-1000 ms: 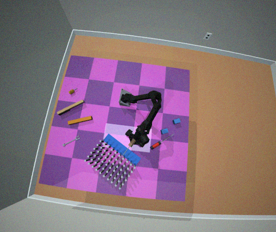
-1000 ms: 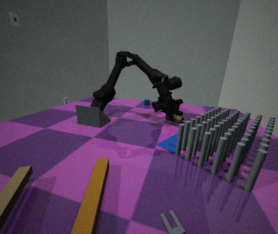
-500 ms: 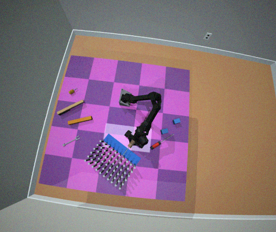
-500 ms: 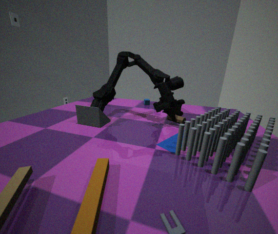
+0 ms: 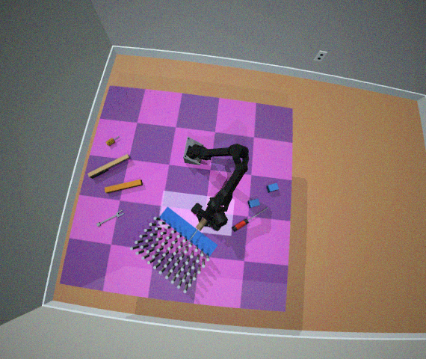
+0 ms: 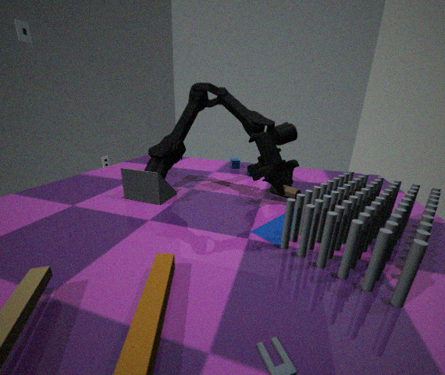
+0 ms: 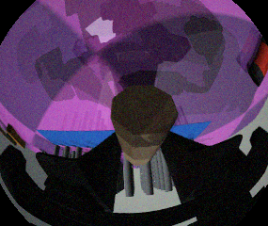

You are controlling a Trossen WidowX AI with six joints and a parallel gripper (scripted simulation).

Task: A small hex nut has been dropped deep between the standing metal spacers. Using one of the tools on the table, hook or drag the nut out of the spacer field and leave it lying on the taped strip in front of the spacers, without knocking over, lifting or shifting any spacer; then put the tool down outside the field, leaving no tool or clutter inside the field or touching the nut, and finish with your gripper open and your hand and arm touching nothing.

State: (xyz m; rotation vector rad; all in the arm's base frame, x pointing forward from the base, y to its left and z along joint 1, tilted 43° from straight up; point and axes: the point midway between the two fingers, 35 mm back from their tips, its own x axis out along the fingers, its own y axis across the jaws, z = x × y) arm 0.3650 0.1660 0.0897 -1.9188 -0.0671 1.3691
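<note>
Right now the blue taped strip is 70 mm to the right of my gripper tip, 60 mm ahead of it and 30 mm below it. Round my gripper tip: hook tool 90 mm ahead, 40 mm to the right; small wrench 530 mm to the right, 120 mm ahead, 30 mm below; orange bar 520 mm to the right, 90 mm behind, 10 mm below.
</note>
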